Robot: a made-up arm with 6 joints.
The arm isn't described. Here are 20 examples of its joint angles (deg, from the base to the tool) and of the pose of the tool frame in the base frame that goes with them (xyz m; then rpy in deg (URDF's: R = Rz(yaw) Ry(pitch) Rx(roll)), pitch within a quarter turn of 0, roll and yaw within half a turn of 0).
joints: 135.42 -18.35 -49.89 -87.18 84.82 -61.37
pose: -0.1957 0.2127 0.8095 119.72 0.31 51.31
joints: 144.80 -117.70 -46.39 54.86 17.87 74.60
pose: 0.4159 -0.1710 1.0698 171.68 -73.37 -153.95
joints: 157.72 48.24 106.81 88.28 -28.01 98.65
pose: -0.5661 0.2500 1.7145 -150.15 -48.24 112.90
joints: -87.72 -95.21 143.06 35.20 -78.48 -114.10
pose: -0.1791 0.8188 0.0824 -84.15 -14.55 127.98
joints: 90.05 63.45 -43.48 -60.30 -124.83 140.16
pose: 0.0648 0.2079 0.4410 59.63 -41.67 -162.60
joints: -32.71 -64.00 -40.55 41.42 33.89 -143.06
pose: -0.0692 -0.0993 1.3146 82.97 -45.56 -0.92
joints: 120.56 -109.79 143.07 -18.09 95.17 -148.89
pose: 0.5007 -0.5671 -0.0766 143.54 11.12 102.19
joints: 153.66 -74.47 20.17 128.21 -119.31 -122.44
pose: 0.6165 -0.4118 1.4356 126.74 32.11 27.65
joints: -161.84 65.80 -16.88 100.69 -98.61 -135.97
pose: -0.7540 -0.2627 0.3599 -36.73 -9.90 117.67
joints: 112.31 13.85 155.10 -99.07 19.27 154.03
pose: 0.0576 -0.2372 1.7931 109.27 -39.16 -42.84
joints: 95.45 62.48 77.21 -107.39 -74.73 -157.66
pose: -0.1886 1.1416 0.9891 -122.73 -20.23 174.30
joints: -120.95 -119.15 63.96 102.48 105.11 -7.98
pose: 0.6234 0.9276 0.2228 98.21 -12.85 -45.75
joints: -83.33 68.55 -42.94 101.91 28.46 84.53
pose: 0.0739 -0.4935 0.2526 -49.42 51.44 48.24
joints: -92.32 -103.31 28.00 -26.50 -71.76 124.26
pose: -0.1279 0.8922 1.0737 -153.39 -52.77 -47.86
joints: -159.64 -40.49 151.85 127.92 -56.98 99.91
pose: 0.8913 0.2305 0.8533 -20.78 38.31 77.81
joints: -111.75 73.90 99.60 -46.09 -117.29 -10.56
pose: -0.5304 -1.0215 1.0141 91.90 48.96 -8.92
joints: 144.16 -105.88 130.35 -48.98 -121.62 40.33
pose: 0.8418 -0.4878 0.1267 178.74 -48.29 -110.76
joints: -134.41 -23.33 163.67 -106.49 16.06 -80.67
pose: 0.6282 0.5824 1.2899 8.41 2.25 60.98
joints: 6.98 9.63 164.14 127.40 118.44 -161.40
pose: -0.5105 0.0480 1.4222 -66.87 -16.09 53.62
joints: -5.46 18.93 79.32 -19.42 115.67 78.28
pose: 0.4901 -0.2350 1.7840 92.26 -2.49 -168.00
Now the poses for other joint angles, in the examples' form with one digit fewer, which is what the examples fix.
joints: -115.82 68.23 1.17 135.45 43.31 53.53
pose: -0.309 -0.894 0.374 -86.0 59.4 -6.7
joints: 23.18 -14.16 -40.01 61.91 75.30 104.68
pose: 0.478 0.129 1.150 -161.0 -17.4 86.6
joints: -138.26 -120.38 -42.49 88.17 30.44 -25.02
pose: 0.364 0.349 1.057 -131.8 -57.8 -66.3
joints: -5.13 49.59 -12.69 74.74 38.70 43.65
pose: 0.883 -0.141 0.587 -78.3 37.9 44.7
